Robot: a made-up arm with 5 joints.
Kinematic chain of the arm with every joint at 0, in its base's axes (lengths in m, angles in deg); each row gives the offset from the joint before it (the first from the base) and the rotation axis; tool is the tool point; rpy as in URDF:
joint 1: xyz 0.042 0 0.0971 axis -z
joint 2: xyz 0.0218 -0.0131 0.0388 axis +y
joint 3: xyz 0.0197 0 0.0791 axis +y
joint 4: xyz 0.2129 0 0.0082 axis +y
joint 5: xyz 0.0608 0.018 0 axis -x
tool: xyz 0 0 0 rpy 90 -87.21 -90
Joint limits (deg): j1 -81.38..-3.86 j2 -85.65..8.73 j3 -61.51..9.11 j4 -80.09..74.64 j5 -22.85..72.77
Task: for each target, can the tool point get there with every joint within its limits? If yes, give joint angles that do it. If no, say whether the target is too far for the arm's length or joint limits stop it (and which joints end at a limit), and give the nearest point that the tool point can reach.
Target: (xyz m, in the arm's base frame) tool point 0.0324 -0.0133 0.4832
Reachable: yes | joints -71.41 -39.61 -49.10 -0.19 2.67
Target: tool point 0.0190 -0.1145 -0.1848
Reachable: no: joint limits stop it (at a limit: joint 1, joint 2, joint 3, joint 4) | nearest point 0.2969 0.0221 0.0929 | short by 0.416 m
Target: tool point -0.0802 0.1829 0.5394
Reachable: no: too far | nearest point 0.0579 0.1375 0.4702 | short by 0.161 m
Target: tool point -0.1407 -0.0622 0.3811
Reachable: yes | joints -20.25 -68.99 -42.99 -64.16 12.82
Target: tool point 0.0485 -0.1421 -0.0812
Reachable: no: joint limits stop it (at a limit: joint 1, joint 2, joint 3, joint 4) | nearest point -0.0048 -0.2763 0.2255 | short by 0.339 m
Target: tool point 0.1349 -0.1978 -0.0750
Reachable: no: joint limits stop it (at a limit: joint 1, joint 2, joint 3, joint 4) | nearest point 0.2969 0.0221 0.0929 | short by 0.321 m
